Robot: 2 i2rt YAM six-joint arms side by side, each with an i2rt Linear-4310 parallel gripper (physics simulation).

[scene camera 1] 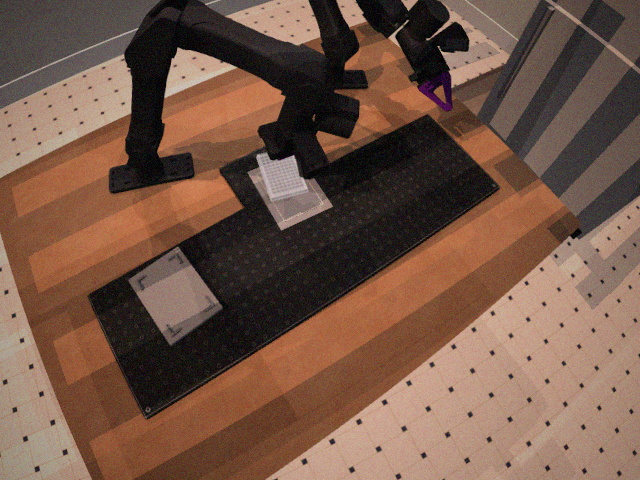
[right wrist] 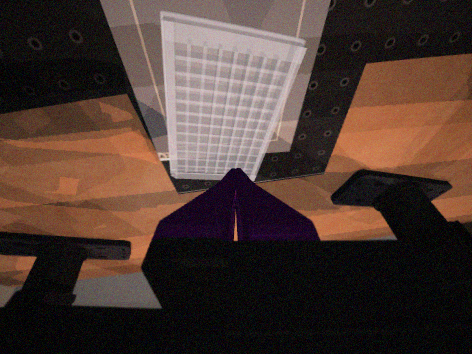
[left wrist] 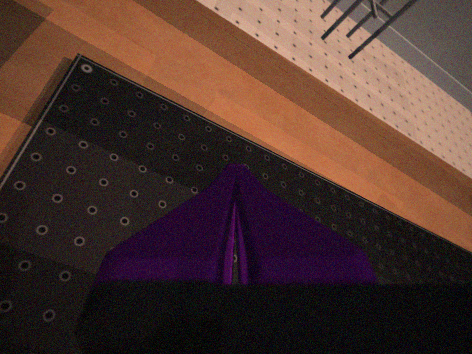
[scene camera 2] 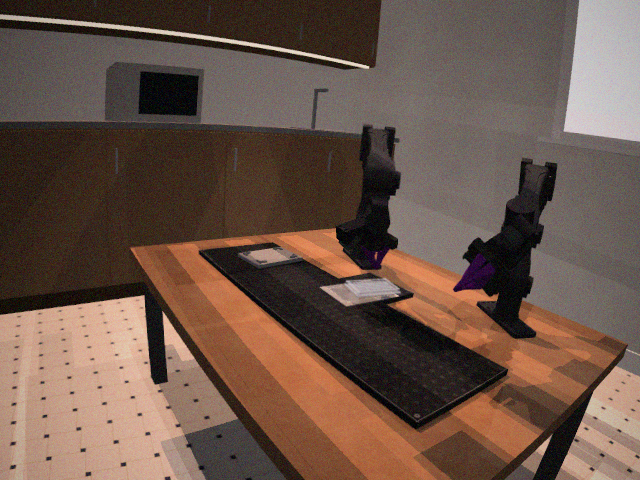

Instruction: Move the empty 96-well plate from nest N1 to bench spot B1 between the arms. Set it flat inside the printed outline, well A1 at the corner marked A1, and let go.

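Frame: origin at the left arm's base, x right, y down, z ahead, level; metres.
Where they show: left gripper, between the fingertips: [scene camera 1: 449,110] [left wrist: 235,177] [scene camera 2: 454,289]; right gripper, between the fingertips: [scene camera 1: 278,157] [right wrist: 235,176] [scene camera 2: 376,268]; left arm's base, origin of its link: [scene camera 1: 330,81] [right wrist: 67,245] [scene camera 2: 504,319]; right arm's base, origin of its link: [scene camera 1: 151,173] [right wrist: 391,190] [scene camera 2: 361,259].
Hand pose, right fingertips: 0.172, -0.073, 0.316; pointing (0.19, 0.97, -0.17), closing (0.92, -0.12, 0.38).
Note:
Each offset is from my right fingertips to the top centre of the thing, as dx, dy, dz. Level surfaces: height alone.
The clear 96-well plate @(-0.007, +0.044, +0.005) [scene camera 1: 281,178] [scene camera 2: 371,287] [right wrist: 225,105] lies on the pale B1 card @(-0.020, +0.058, +0.043) [scene camera 1: 305,210] [scene camera 2: 336,293] [right wrist: 300,130]. It is shifted and slightly turned from the printed outline; its end nearest the arm bases reaches past the outline and card edge. The A1 mark @(-0.044, +0.058, -0.051) [right wrist: 164,156] shows beside that end. Whether the plate is fully flat is unclear. Nest N1 @(+0.228, +0.042, +0.267) [scene camera 1: 178,299] [scene camera 2: 268,255] holds no plate. My right gripper [scene camera 2: 378,265] [right wrist: 235,176] is shut and empty by the plate's arm-side end; contact is unclear. My left gripper [scene camera 1: 447,108] [scene camera 2: 455,289] [left wrist: 235,177] is shut, empty, and raised away from the plate.
The black perforated board @(dy +0.060) [scene camera 1: 361,227] [scene camera 2: 361,346] [left wrist: 115,185] carries the card and nest on the wooden table @(dy +0.073) [scene camera 1: 320,330] [scene camera 2: 248,351]. The right arm reaches over the board beside the card. Both arm bases stand along the table's back side in scene camera 1.

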